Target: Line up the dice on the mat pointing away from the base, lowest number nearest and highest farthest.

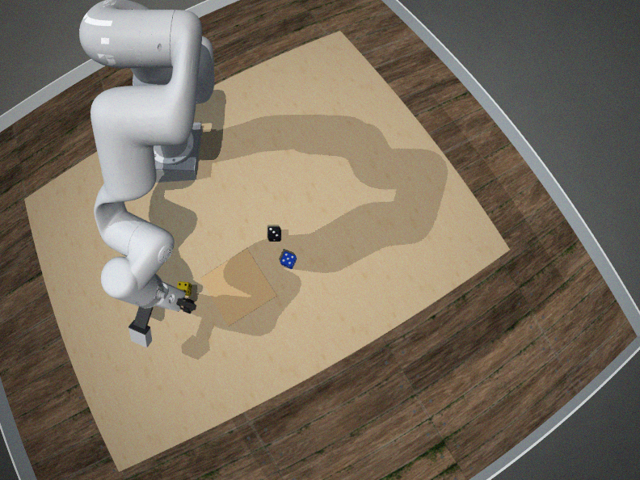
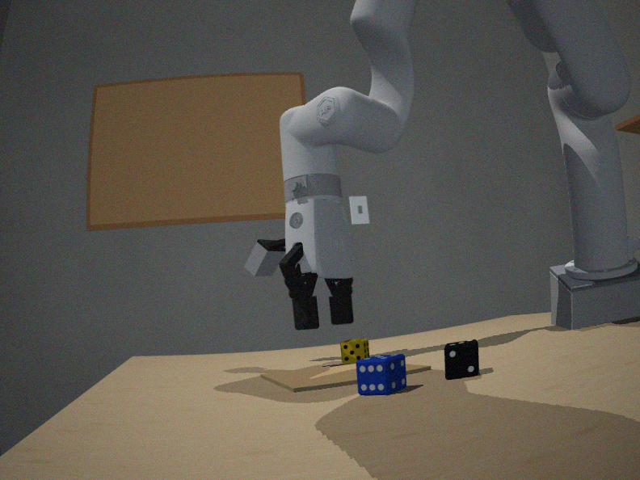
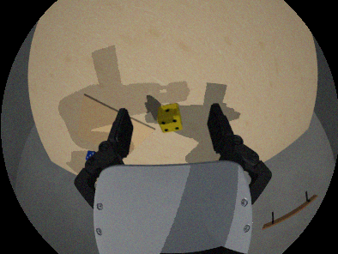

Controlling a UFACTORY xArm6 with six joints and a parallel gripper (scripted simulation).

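The yellow die lies 50 mm below my hand, 30 mm behind it and 20 mm to the left of it. From my hand the other things lie so: thin tan mat: 150 mm to the left, 60 mm below; blue die: 290 mm to the left, 50 mm below, 20 mm behind; black die: 280 mm to the left, 90 mm behind, 50 mm below.
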